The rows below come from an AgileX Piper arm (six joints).
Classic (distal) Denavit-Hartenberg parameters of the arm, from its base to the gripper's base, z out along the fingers. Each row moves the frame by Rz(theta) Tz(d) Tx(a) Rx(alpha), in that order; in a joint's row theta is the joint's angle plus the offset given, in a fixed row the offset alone. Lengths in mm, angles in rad.
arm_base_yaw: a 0; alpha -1.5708; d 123; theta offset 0
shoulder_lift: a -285; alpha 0; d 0; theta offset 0.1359
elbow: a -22; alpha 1.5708; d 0; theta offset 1.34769
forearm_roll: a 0; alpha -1.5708; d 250.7; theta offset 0
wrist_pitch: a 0; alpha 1.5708; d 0; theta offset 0
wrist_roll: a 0; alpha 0; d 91; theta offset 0
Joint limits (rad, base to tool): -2.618..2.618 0..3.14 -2.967..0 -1.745..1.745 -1.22..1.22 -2.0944..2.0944
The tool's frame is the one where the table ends.
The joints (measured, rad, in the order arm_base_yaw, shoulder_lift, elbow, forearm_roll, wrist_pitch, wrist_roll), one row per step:
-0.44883, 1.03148, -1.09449, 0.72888, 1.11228, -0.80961
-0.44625, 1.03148, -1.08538, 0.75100, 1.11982, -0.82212
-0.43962, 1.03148, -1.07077, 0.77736, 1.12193, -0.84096
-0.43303, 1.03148, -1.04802, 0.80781, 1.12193, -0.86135
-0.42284, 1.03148, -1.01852, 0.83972, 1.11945, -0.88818
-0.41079, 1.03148, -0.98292, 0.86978, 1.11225, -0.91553
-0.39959, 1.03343, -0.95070, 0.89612, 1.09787, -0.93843
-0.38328, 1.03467, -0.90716, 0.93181, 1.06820, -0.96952
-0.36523, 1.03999, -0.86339, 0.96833, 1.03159, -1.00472
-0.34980, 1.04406, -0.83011, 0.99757, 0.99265, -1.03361
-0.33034, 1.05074, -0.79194, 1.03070, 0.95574, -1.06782
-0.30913, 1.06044, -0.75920, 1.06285, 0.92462, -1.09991
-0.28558, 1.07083, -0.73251, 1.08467, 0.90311, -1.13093
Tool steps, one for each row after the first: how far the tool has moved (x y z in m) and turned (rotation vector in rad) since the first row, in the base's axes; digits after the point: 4 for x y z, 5 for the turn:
0.0001, 0.0022, -0.0018, 0.01615, 0.00012, 0.01823
0.0007, 0.0050, -0.0047, 0.03262, -0.00281, 0.04090
0.0013, 0.0080, -0.0095, 0.05485, -0.00259, 0.06274
0.0021, 0.0115, -0.0162, 0.07627, -0.00118, 0.08920
0.0028, 0.0151, -0.0245, 0.09738, 0.00303, 0.11278
0.0040, 0.0177, -0.0322, 0.11583, 0.00482, 0.12613
0.0057, 0.0211, -0.0422, 0.13685, 0.00055, 0.13560
0.0082, 0.0240, -0.0529, 0.15456, -0.00422, 0.14072
0.0104, 0.0259, -0.0609, 0.16337, -0.01369, 0.13660
0.0124, 0.0288, -0.0708, 0.17430, -0.01688, 0.13795
0.0145, 0.0321, -0.0799, 0.18557, -0.01626, 0.14274
0.0159, 0.0361, -0.0882, 0.18868, -0.01032, 0.15813

